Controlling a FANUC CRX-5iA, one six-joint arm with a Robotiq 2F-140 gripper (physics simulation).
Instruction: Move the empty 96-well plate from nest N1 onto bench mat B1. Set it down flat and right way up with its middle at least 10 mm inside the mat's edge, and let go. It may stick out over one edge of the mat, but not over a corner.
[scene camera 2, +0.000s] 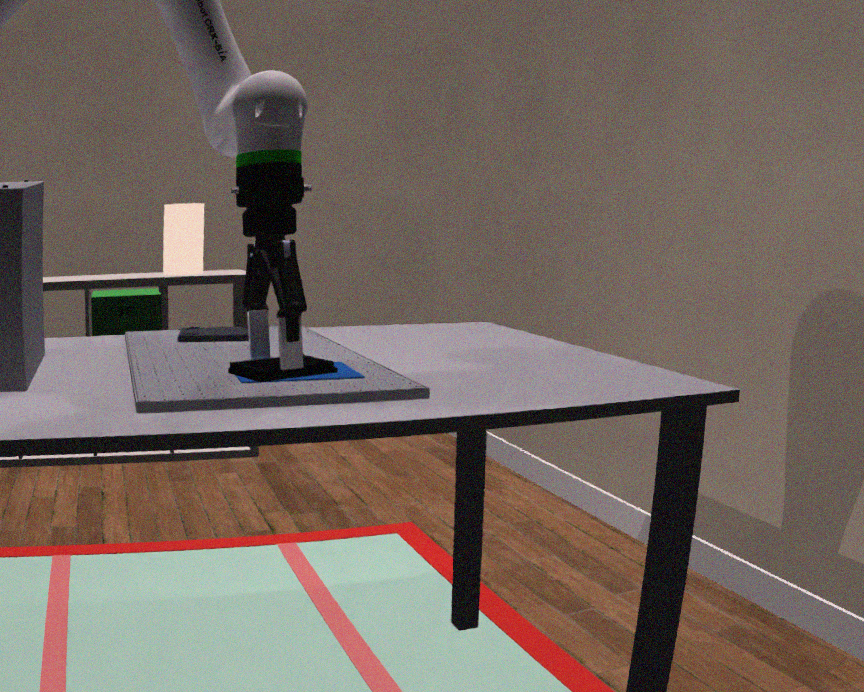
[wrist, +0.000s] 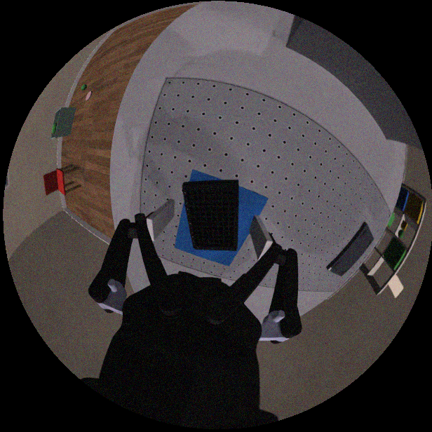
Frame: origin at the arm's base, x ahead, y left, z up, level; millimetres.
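Seen in the pictures: gripper, fingertip midpoint: (scene camera 2: 275, 363).
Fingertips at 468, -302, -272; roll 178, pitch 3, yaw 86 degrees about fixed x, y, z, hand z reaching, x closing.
Note:
Pixels of each thing's middle, then the offset from my fingertips to it, as dx, dy, dz. "pt": a spot on its surface instead. Level surfaces: height alone.
- black 96-well plate, surface spot: (scene camera 2: 248, 370) pt -49, -21, -3
- blue bench mat, surface height: dz -14
- grey perforated board, surface height: dz -16
- table, surface height: dz -28
- dark flat block, body centre: (scene camera 2: 221, 333) +62, +403, -8
The black 96-well plate (scene camera 2: 248, 370) (wrist: 212, 215) lies flat on the blue bench mat (scene camera 2: 349, 371) (wrist: 252, 200), turned at an angle to it. In the wrist view its wells face up. The plate covers the mat's middle and left part, and blue shows on both sides of it. My gripper (scene camera 2: 275, 360) (wrist: 212, 215) is open, its two pale fingertips standing apart on either side of the plate with a gap to each side in the wrist view. The nest N1 cannot be made out for certain.
The mat lies on a grey perforated board (scene camera 2: 173, 389) (wrist: 200, 100) on the table (scene camera 2: 576, 374). A dark flat block (scene camera 2: 209, 333) (wrist: 351, 250) lies near the board's far edge. A tall grey box (scene camera 2: 32, 288) stands at the left in the scene view.

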